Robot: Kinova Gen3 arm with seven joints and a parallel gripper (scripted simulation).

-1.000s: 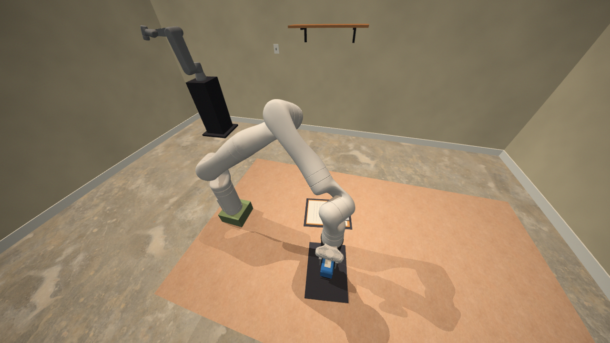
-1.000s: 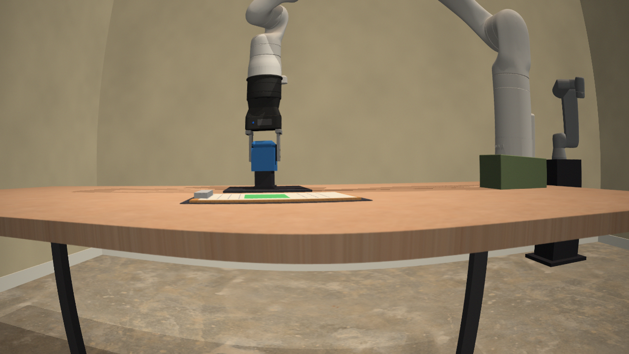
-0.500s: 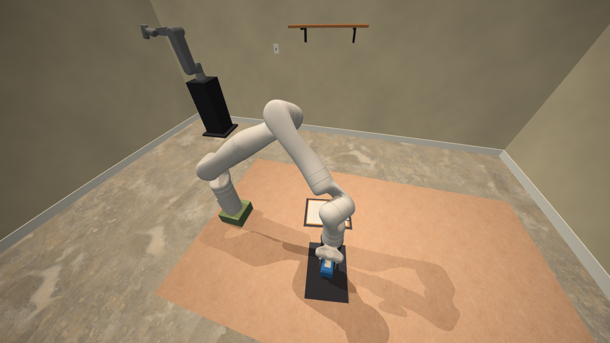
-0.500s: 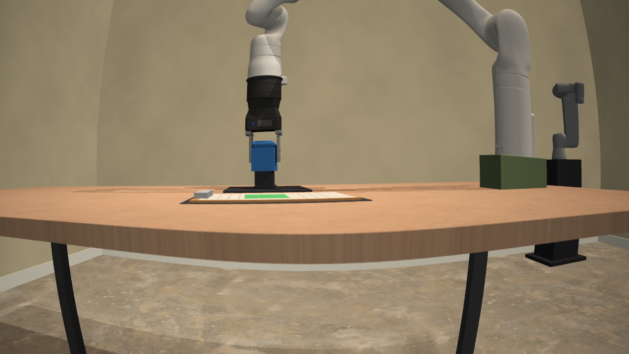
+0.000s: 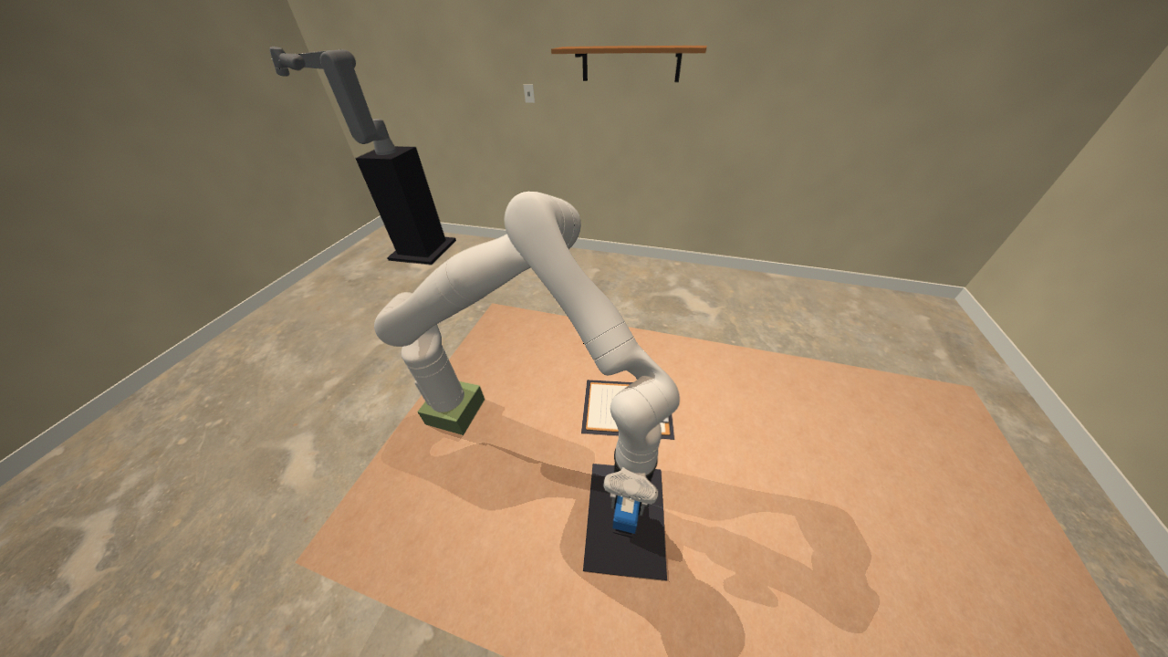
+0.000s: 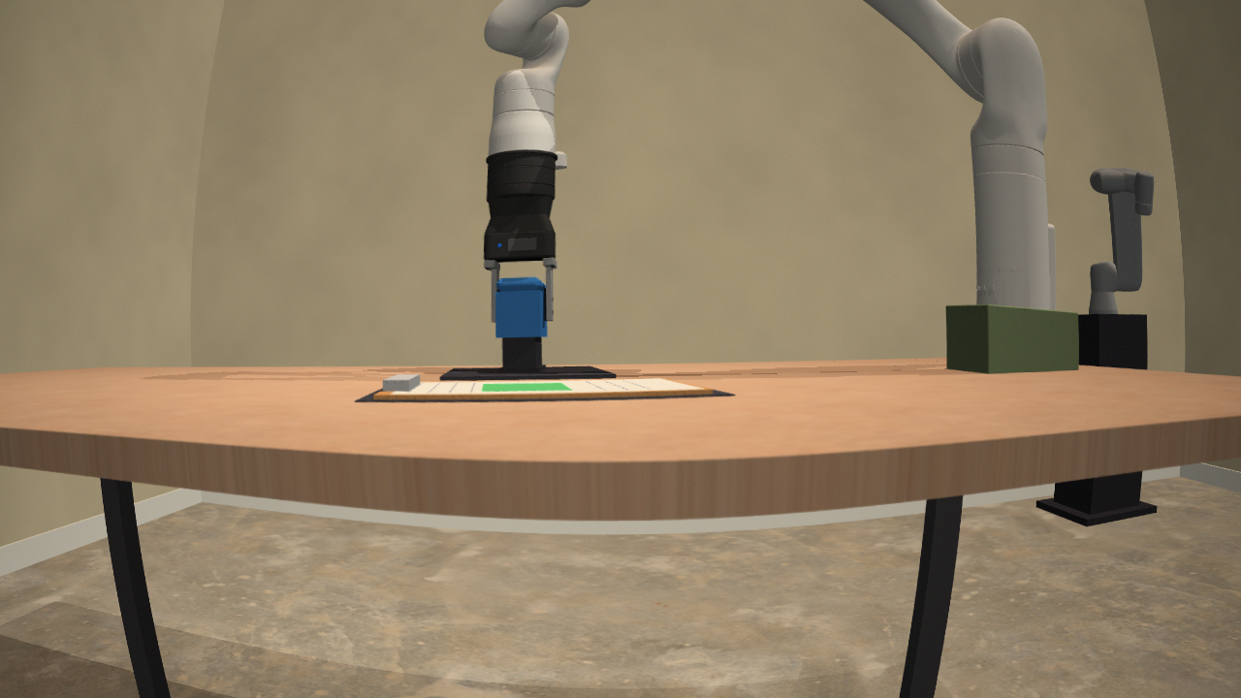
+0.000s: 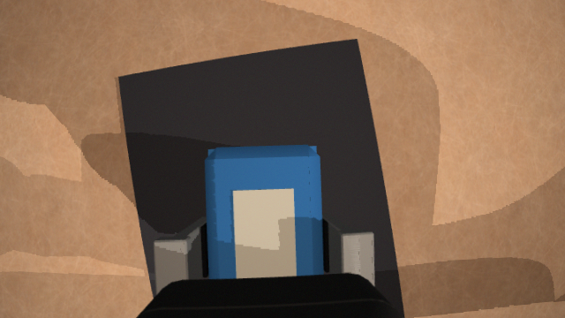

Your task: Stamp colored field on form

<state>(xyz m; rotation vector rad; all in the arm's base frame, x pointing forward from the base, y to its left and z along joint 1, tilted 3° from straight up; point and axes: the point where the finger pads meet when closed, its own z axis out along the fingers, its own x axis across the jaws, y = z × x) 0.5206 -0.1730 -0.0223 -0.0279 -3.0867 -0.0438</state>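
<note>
The blue stamp is 20 mm below my hand. The rest, counted from my hand: form 290 mm to the left, 70 mm below, 20 mm behind; then dark mat 70 mm below; then black base 60 mm below.
</note>
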